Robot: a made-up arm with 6 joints.
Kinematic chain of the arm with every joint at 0, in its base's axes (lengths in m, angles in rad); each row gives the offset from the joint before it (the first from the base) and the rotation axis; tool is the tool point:
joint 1: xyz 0 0 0.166 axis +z
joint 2: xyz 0 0.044 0 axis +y
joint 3: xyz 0 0 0.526 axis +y
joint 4: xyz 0 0 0.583 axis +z
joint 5: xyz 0 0 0 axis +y
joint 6: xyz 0 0 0.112 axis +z
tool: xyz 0 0 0
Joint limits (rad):
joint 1: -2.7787..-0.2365
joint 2: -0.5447..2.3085
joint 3: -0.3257..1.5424
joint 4: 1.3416..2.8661
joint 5: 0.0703..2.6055
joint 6: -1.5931..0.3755
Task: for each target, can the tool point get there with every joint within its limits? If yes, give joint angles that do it. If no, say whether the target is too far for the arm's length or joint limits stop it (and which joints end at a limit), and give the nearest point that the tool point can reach.
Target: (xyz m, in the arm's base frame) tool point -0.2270 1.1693 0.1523
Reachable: no: joint limits stop it (at a limit: joint 2, joint 3, joint 4) | nearest point -0.1474 0.7592 0.8968 | short by 0.854 m
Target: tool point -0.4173 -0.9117 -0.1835
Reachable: yes | joints -2.1502 1.5416 0.7537 1.8927 1.5042 -0.1531
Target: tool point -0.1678 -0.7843 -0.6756
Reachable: yes | joints -1.8882 2.0464 0.6230 2.0319 0.4246 -1.1099
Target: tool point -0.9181 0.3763 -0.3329
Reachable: no: joint limits stop it (at a limit: joint 1, joint 3, joint 4, joint 5) | nearest point -0.6672 -0.3027 -0.3374 | short by 0.724 m
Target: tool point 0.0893 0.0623 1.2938
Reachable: yes | joints -1.4348 -0.3256 0.6434 2.5795 1.0882 0.1930
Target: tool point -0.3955 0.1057 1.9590
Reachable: no: too far | nearest point -0.2533 0.1085 1.3562 | short by 0.619 m
